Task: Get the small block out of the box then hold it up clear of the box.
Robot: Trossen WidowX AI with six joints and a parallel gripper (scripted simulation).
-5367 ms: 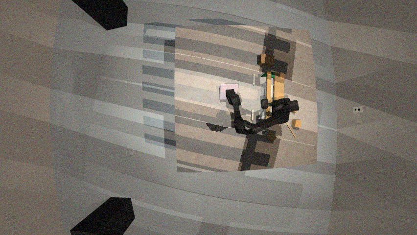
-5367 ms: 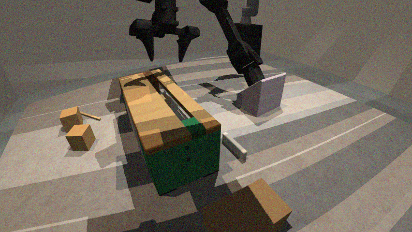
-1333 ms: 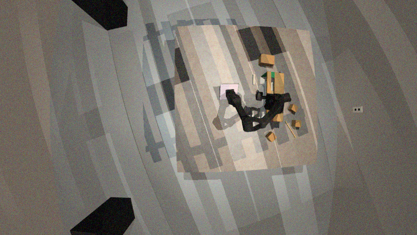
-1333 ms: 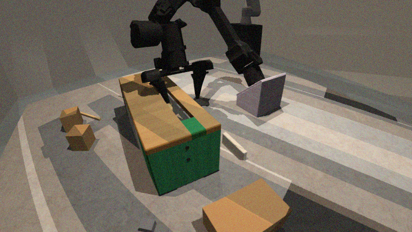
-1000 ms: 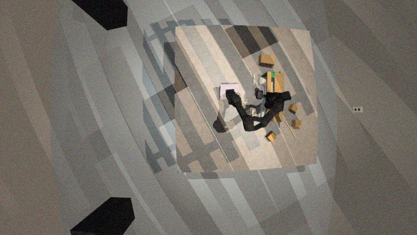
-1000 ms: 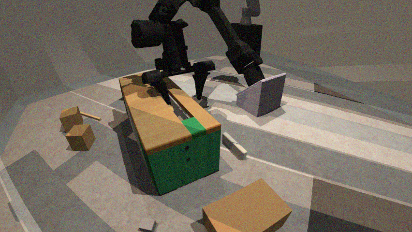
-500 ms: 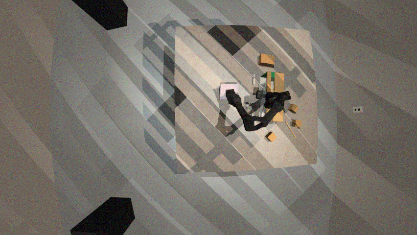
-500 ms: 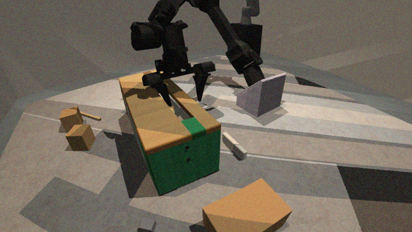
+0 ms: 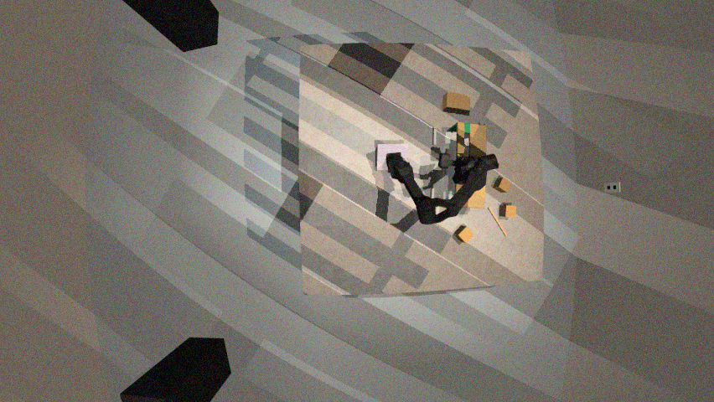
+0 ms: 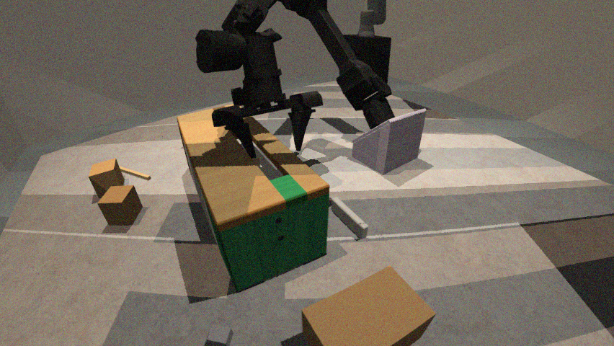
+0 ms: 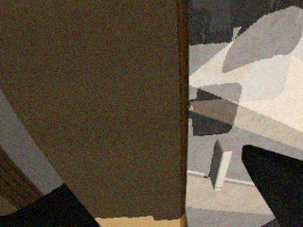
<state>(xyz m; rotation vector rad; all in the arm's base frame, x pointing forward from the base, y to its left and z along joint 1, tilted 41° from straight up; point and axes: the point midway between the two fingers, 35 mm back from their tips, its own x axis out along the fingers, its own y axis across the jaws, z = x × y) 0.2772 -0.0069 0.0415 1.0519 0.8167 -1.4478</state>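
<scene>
My gripper tip is now 60 mm short of the tan block and 10 mm to the right of it. Round my gripper tip: box: 30 mm ahead, 30 mm to the right, 30 mm below; thin stick: 260 mm ahead, 320 mm to the right, 90 mm below.
</scene>
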